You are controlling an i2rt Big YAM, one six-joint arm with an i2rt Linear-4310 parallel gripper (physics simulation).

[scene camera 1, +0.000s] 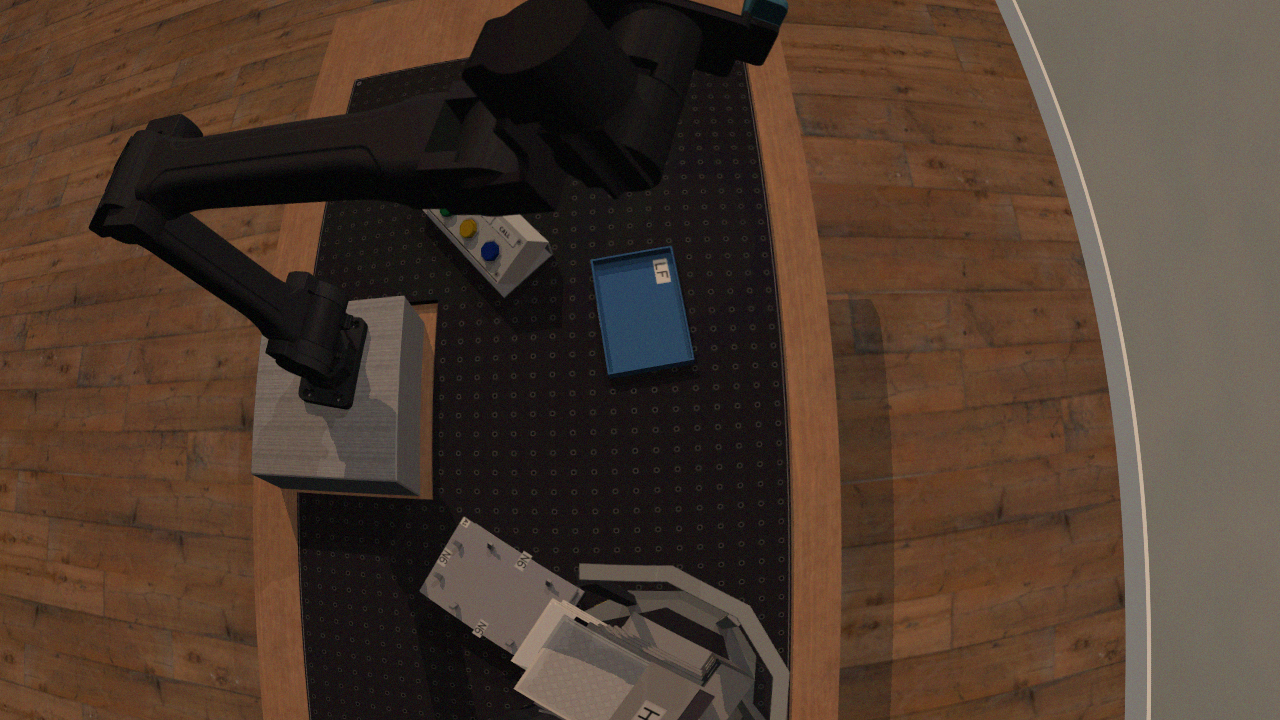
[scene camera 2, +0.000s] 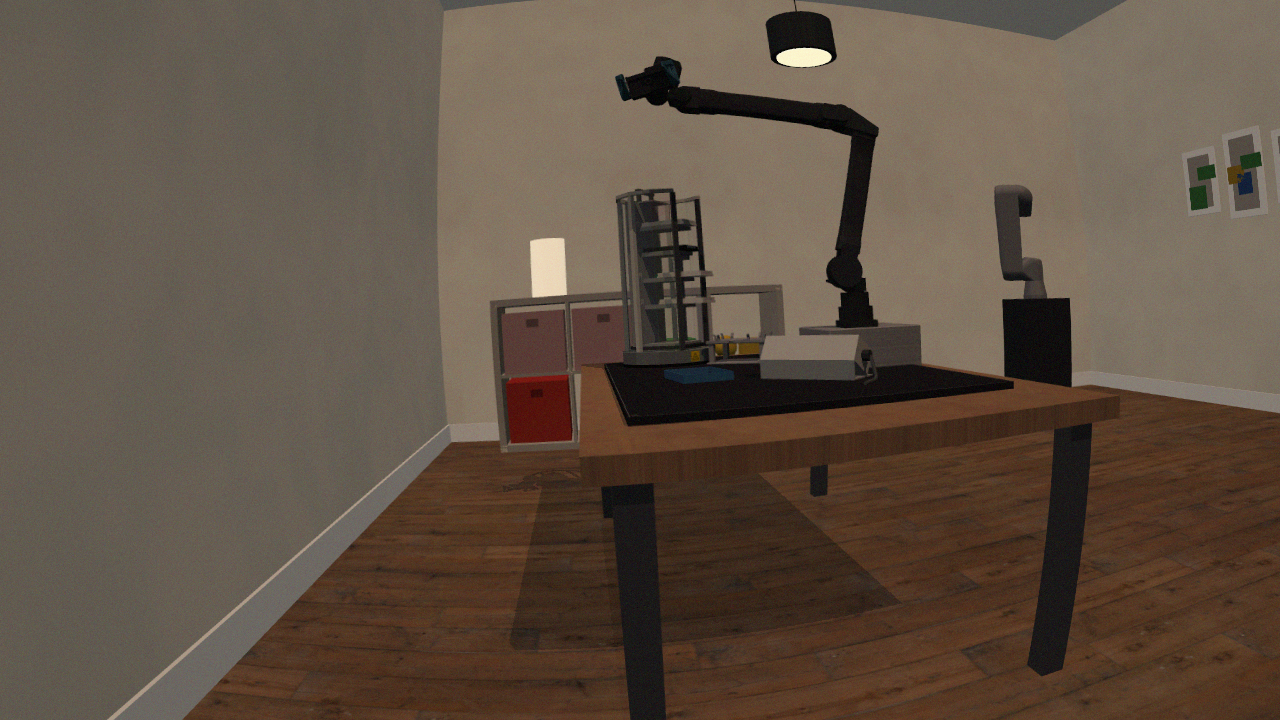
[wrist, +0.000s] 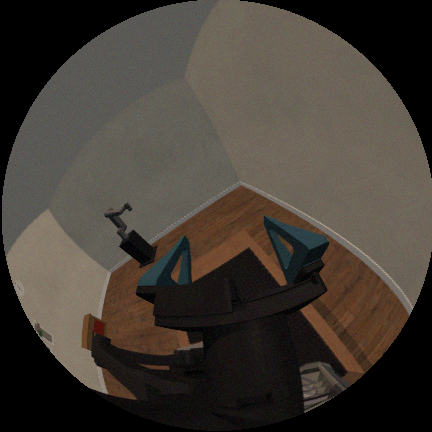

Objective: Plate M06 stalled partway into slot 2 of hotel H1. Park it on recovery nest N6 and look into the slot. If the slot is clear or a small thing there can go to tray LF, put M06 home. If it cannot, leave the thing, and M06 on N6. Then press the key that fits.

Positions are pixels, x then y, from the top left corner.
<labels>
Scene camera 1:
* slotted plate rack: 706,647
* blue tray: 668,249
</labels>
